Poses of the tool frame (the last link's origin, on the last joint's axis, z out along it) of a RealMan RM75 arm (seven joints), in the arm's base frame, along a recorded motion.
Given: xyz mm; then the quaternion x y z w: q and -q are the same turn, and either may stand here.
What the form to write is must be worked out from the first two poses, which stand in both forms.
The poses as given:
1: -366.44 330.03 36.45 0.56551 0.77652 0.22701 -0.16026
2: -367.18 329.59 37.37 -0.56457 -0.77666 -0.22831 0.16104
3: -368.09 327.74 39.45 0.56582 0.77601 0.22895 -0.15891
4: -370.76 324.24 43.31 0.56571 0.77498 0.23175 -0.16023
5: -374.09 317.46 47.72 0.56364 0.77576 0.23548 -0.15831
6: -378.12 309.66 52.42 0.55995 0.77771 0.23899 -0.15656
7: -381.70 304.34 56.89 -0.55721 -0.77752 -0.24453 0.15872
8: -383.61 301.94 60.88 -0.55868 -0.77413 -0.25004 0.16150
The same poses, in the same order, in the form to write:
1: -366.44 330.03 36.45 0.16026 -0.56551 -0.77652 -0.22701
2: -367.18 329.59 37.37 0.16104 -0.56457 -0.77666 -0.22831
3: -368.09 327.74 39.45 0.15891 -0.56582 -0.77601 -0.22895
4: -370.76 324.24 43.31 0.16023 -0.56571 -0.77498 -0.23175
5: -374.09 317.46 47.72 0.15831 -0.56364 -0.77576 -0.23548
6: -378.12 309.66 52.42 0.15656 -0.55995 -0.77771 -0.23899
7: -381.70 304.34 56.89 0.15872 -0.55721 -0.77752 -0.24453
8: -383.61 301.94 60.88 0.16150 -0.55868 -0.77413 -0.25004
